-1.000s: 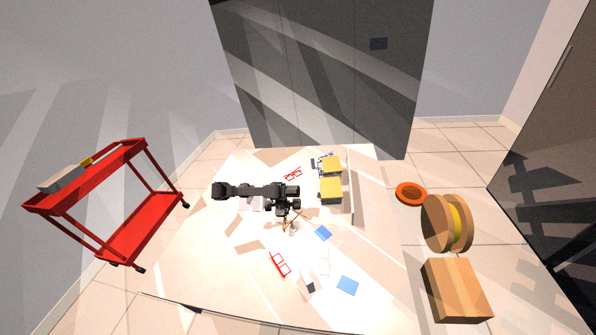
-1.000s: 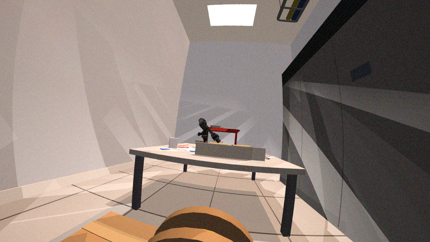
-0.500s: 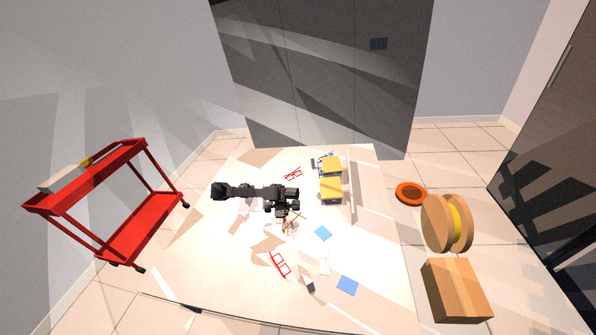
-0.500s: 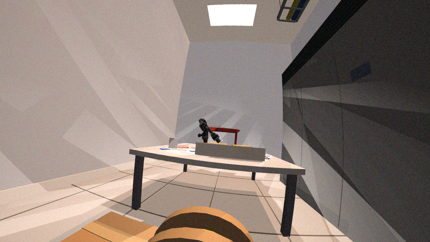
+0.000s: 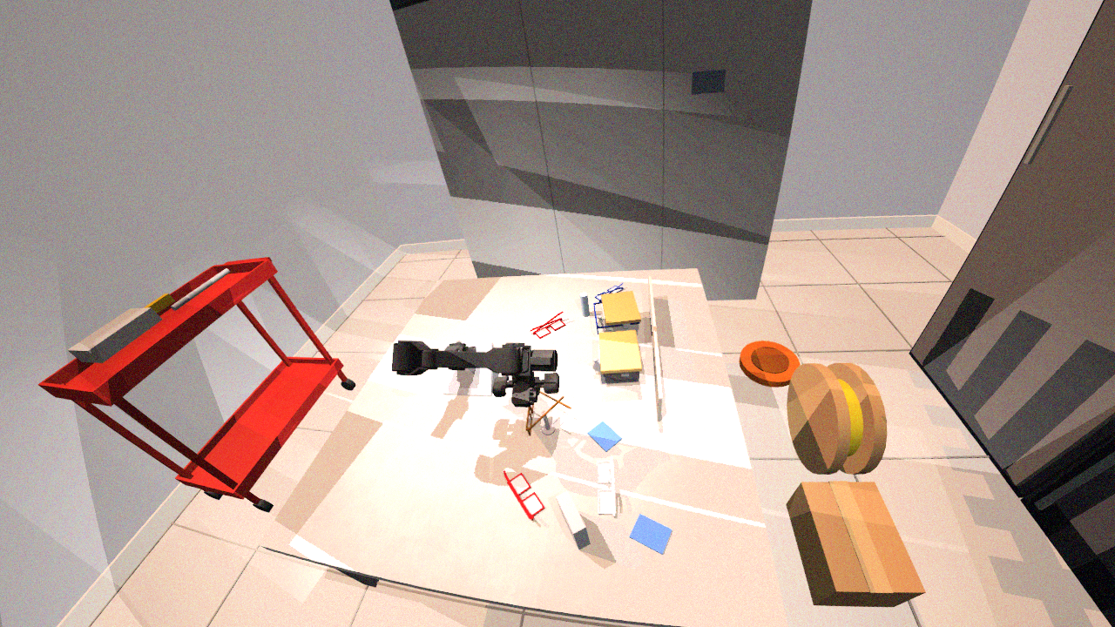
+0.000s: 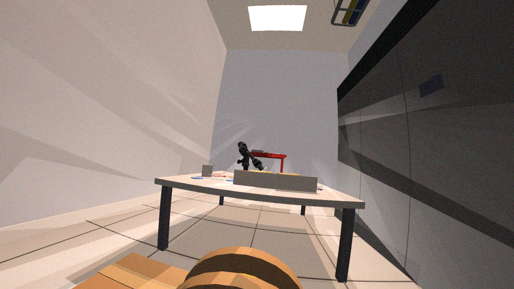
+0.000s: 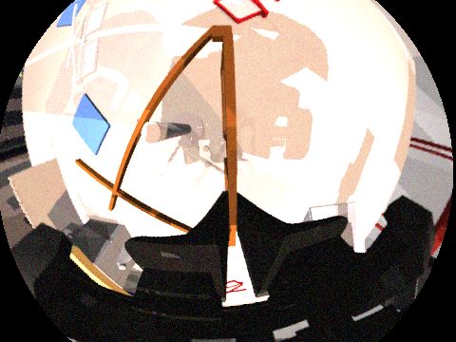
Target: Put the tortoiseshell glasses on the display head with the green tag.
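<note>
Now: gripper tip 5 cm short of the small post, 5 cm to the left of it and 4 cm above it. From my gripper tip the other things lie so: thin upright board (39 cm ahead, 26 cm to the left, 1 cm below); then grey display head (24 cm ahead, 16 cm to the left); then grey block (14 cm ahead, 33 cm to the right, 1 cm below).
</note>
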